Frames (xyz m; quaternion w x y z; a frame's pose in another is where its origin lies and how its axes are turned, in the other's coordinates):
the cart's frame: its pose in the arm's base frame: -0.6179 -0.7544 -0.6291 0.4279 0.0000 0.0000 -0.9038
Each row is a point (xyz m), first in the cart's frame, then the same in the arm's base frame.
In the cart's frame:
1: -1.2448 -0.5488 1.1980
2: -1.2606 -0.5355 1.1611
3: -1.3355 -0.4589 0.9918
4: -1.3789 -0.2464 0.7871
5: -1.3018 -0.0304 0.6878
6: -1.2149 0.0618 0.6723
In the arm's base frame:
1: -0.2535 0.5563 0.5689
2: -0.2332 0.5601 0.5320
3: -0.1264 0.5695 0.3627
4: 0.0654 0.4684 0.1580
5: 0.1836 0.2718 0.0587
6: 0.1999 0.1462 0.0432

